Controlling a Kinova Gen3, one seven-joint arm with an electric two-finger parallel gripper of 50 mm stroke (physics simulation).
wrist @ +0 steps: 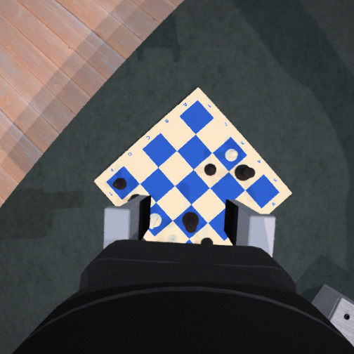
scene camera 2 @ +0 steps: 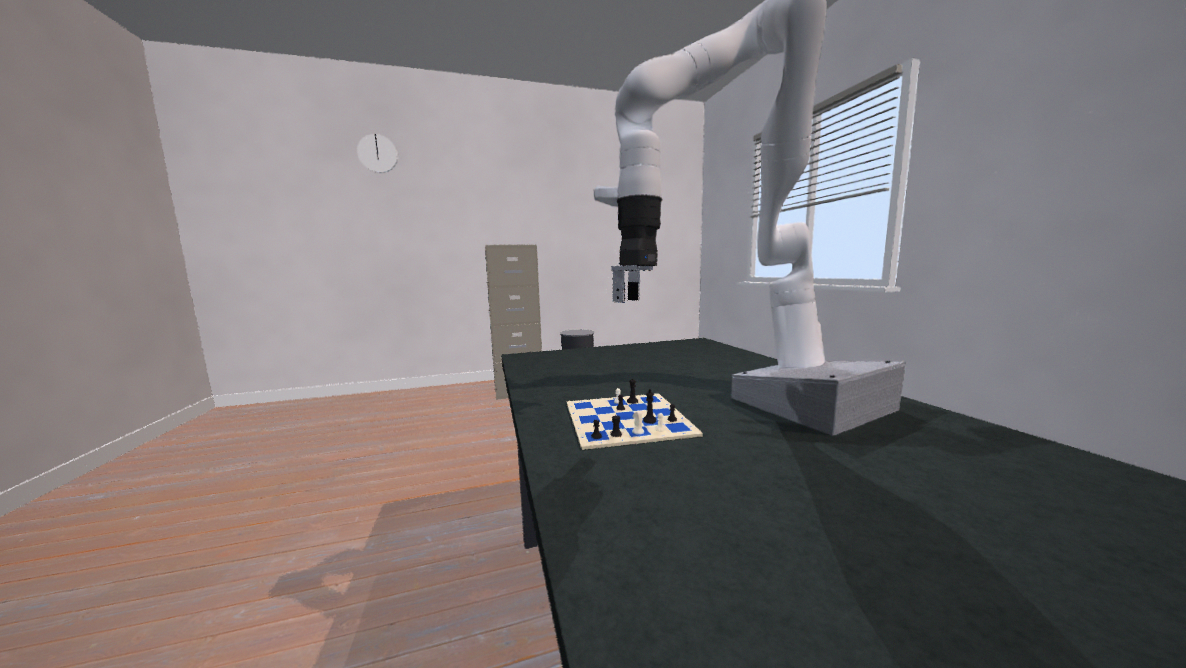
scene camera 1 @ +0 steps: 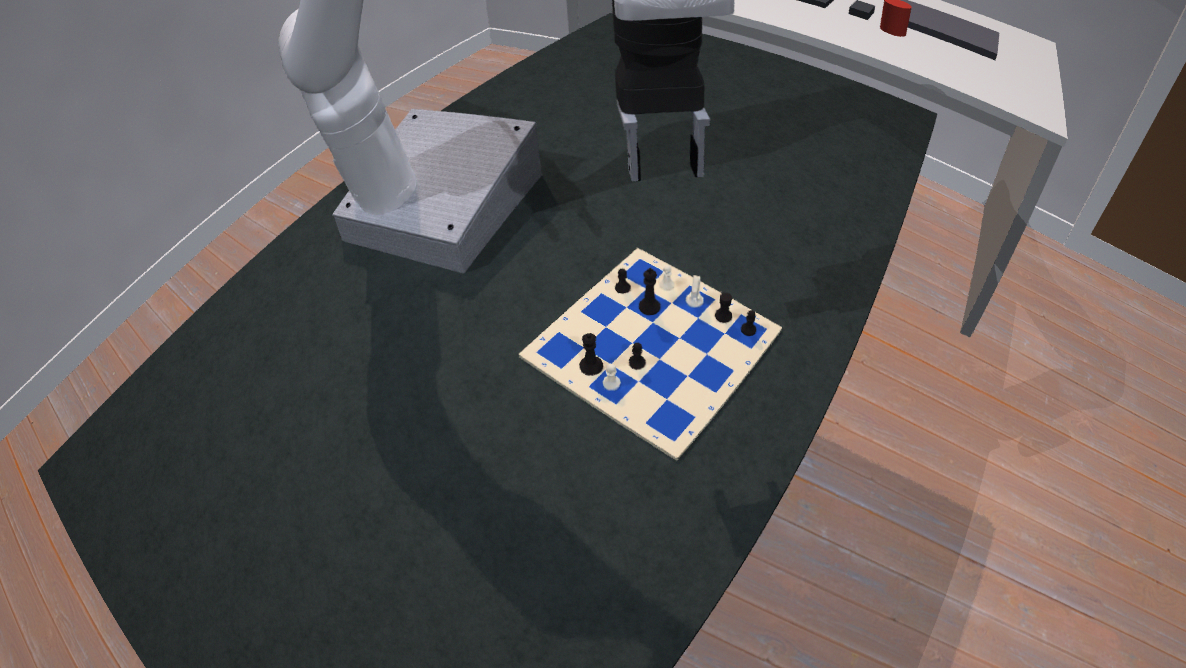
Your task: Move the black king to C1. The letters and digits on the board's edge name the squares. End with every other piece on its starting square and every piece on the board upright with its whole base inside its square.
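Frame: origin at the arm's base, x ahead, y left, z up, level; metres.
Seen in the pictures: gripper, fingertip midpoint: (scene camera 2: 626, 301) (scene camera 1: 665, 172); arm's base at its link origin: (scene camera 2: 800, 365) (scene camera 1: 387, 190).
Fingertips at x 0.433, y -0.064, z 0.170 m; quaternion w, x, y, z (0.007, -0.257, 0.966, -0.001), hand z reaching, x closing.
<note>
Offsets run from my fingertips to a thing's middle. "pt": to the spot under its first point.
The black king @(dx -0.028, dy +0.037, dz -0.199 m) (scene camera 1: 649, 295) (scene camera 2: 649, 408) (wrist: 190, 221), the tallest piece, stands upright on D4 of the blue and cream board (scene camera 1: 678, 452) (scene camera 2: 584, 444) (wrist: 198, 92). The blue square C1 @(pt dx +0.070, dy -0.030, dz -0.231 m) (scene camera 1: 710, 374) (wrist: 159, 149) is empty. My gripper (scene camera 1: 667, 176) (scene camera 2: 626, 299) (wrist: 187, 213) is open and empty, high above the table. In the wrist view the king shows between the fingers, far below them. The black queen @(dx -0.056, dy -0.068, dz -0.205 m) (scene camera 1: 590, 356) (scene camera 2: 632, 392) (wrist: 244, 172) stands on A4. The fingers and gripper body hide parts of the board's near side in the wrist view.
A white pawn @(dx -0.026, dy -0.081, dz -0.215 m) (scene camera 1: 611, 379) is on A3, a black pawn @(dx -0.011, dy -0.045, dz -0.215 m) (scene camera 1: 636, 356) on B3, another black pawn @(dx -0.069, dy +0.054, dz -0.215 m) (scene camera 1: 622, 282) on D5. White pieces stand on E4 and E3, a black rook @(dx +0.058, dy +0.057, dz -0.214 m) (scene camera 1: 724, 307) on E2, a small black piece @(dx +0.093, dy +0.048, dz -0.215 m) (scene camera 1: 749, 323) on E1. The arm's base block (scene camera 1: 448, 178) stands beside the board.
</note>
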